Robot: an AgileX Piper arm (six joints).
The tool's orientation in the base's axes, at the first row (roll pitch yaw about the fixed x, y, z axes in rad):
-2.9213 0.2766 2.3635
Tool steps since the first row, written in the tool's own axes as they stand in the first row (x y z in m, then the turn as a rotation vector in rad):
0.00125 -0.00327 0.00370 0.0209 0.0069 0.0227
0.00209 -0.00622 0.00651 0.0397 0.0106 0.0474
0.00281 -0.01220 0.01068 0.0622 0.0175 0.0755
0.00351 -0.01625 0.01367 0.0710 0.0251 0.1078
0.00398 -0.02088 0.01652 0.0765 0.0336 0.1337
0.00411 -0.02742 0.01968 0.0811 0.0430 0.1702
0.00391 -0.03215 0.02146 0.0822 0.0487 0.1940
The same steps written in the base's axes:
-0.00310 -0.00256 -0.00313 -0.0085 0.0108 -0.0285
-0.00572 -0.00488 -0.00537 -0.0178 0.0175 -0.0576
-0.01041 -0.00973 -0.00823 -0.0271 0.0276 -0.0915
-0.01373 -0.01293 -0.01038 -0.0265 0.0274 -0.1259
-0.01731 -0.01661 -0.01221 -0.0231 0.0278 -0.1535
-0.02205 -0.02188 -0.01383 -0.0181 0.0245 -0.1910
-0.02529 -0.02571 -0.01445 -0.0138 0.0208 -0.2148

